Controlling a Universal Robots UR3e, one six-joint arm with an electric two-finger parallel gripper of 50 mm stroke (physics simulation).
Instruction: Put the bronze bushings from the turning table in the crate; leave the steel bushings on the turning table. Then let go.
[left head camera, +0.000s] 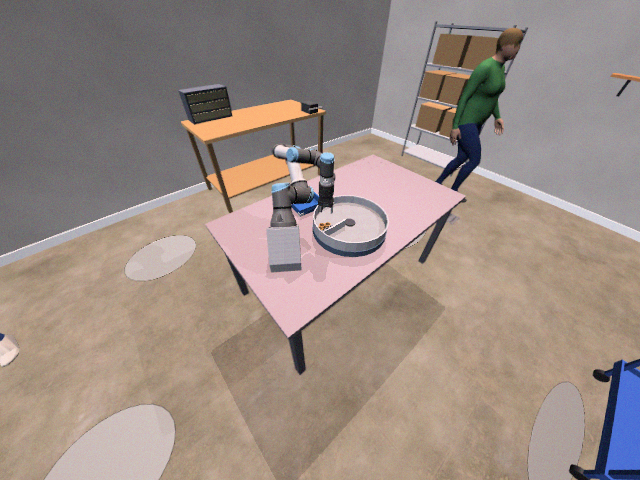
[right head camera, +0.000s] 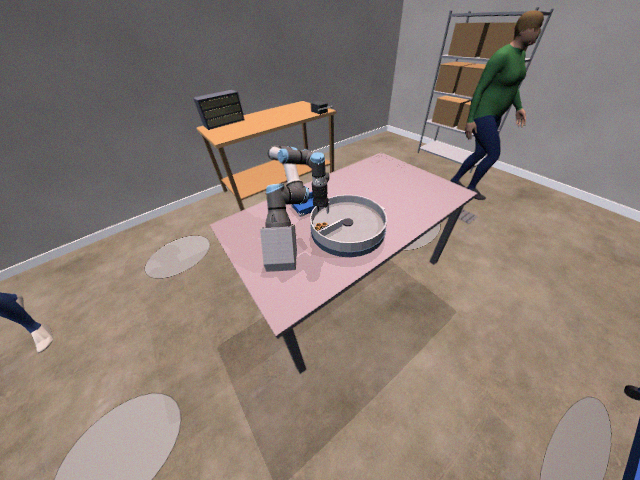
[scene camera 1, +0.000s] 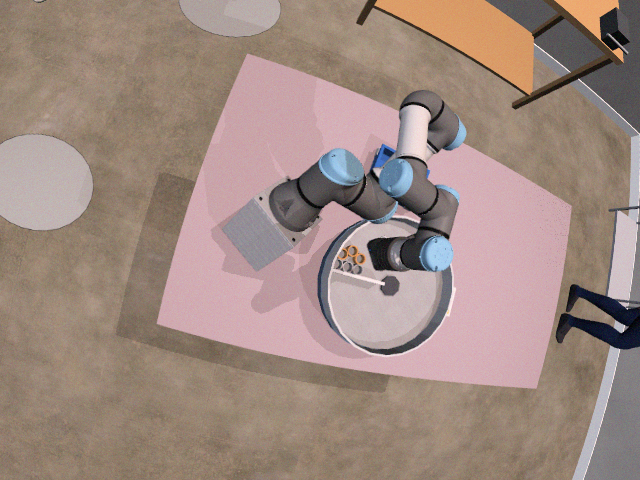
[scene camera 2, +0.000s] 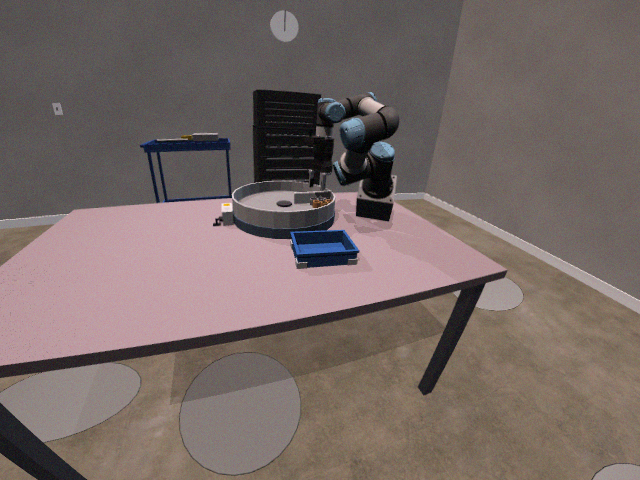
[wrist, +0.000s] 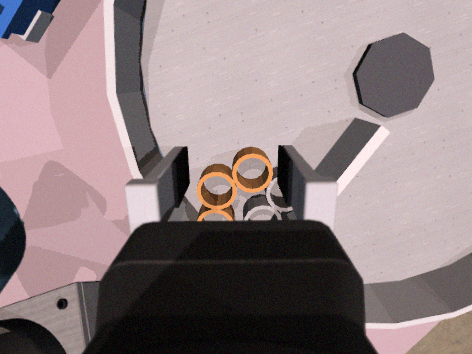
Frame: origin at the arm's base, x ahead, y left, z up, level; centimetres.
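Seen in the pictures: gripper, fingertip midpoint: (left head camera: 326, 211) (right head camera: 322, 211) (scene camera 1: 375, 251) (scene camera 2: 316, 188) (wrist: 233, 164); arm's base, link origin: (left head camera: 283, 226) (right head camera: 278, 226) (scene camera 1: 290, 208) (scene camera 2: 377, 186).
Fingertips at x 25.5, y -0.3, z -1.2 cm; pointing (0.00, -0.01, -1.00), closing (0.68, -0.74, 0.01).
Pixels of each thing's top centre, then the offset from my fingertips to it. "*": a spot on its surface instead.
- blue crate, top centre: (scene camera 2: 323, 240) (scene camera 1: 400, 176) (left head camera: 306, 200) (right head camera: 307, 200) dx +2.8, dy +26.9, dz -9.2 cm
- pale divider, surface spot: (wrist: 352, 152) * dx +5.5, dy -6.8, dz -4.9 cm
- dark hub, top centre: (wrist: 396, 76) (scene camera 1: 390, 286) (scene camera 2: 284, 202) dx +12.2, dy -6.2, dz -8.1 cm
- small white box, top centre: (scene camera 2: 226, 207) dx +35.4, dy -3.0, dz -8.4 cm
Three bronze bushings (scene camera 1: 359, 257) (wrist: 249, 151) (scene camera 2: 316, 204) stand close together on the turning table (left head camera: 361, 245) (right head camera: 356, 246) (scene camera 1: 323, 289) (scene camera 2: 279, 221) (wrist: 240, 95), near its wall. Three steel bushings (scene camera 1: 347, 267) (wrist: 257, 202) stand between them and the divider; the wrist view shows parts of two. My gripper (wrist: 233, 164) (scene camera 2: 317, 186) (left head camera: 326, 209) is open and empty, pointing down above the turning table. In the wrist view, bronze and steel bushings show between and below its fingers, none gripped. The blue crate (scene camera 2: 325, 258) (left head camera: 305, 208) (right head camera: 302, 208) stands beside the turning table; no bushing shows in it.
A pale divider (wrist: 352, 152) (scene camera 1: 359, 277) runs from the dark hub (wrist: 395, 75) (scene camera 1: 389, 285) to the turning table's raised wall. The arm's base (scene camera 1: 258, 232) stands on the pink table nearby. A small white box (scene camera 2: 226, 214) sits by the wall. A person (left head camera: 480, 98) walks behind the table.
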